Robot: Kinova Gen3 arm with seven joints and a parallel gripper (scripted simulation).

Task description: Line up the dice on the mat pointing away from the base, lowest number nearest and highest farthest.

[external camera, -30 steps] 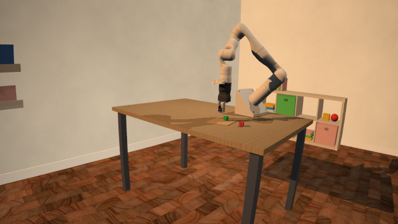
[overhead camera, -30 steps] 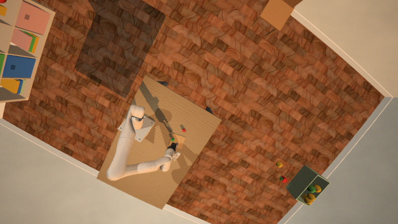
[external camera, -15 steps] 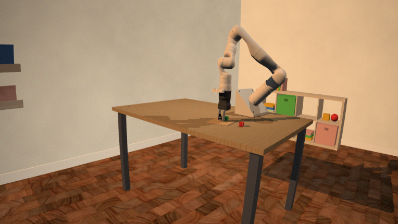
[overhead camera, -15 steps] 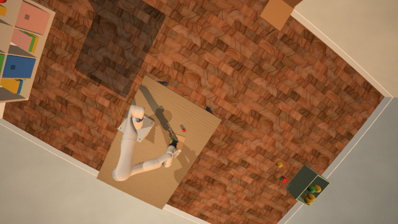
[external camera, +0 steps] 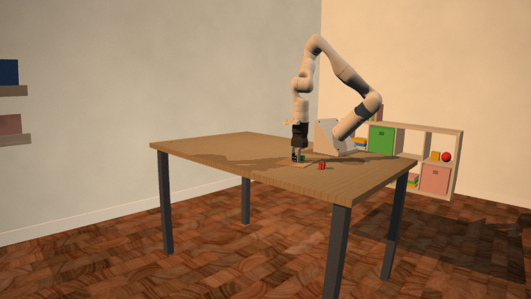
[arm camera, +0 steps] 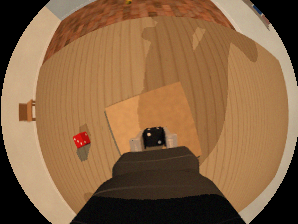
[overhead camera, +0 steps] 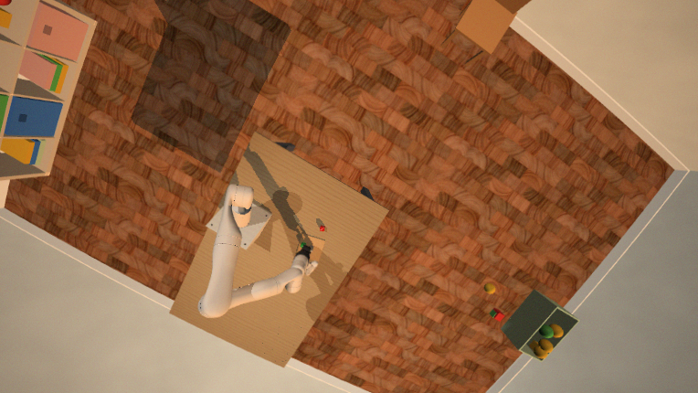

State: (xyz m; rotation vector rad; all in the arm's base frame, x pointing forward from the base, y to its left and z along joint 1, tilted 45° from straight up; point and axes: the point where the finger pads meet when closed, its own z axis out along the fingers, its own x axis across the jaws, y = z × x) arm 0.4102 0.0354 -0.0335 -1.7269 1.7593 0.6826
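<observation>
Right now the black die is 1 cm below my hand. Round my hand: red die (14 cm to the left, 1 cm below); then green die (5 cm behind, 1 cm below); then tan mat (3 cm below).
</observation>
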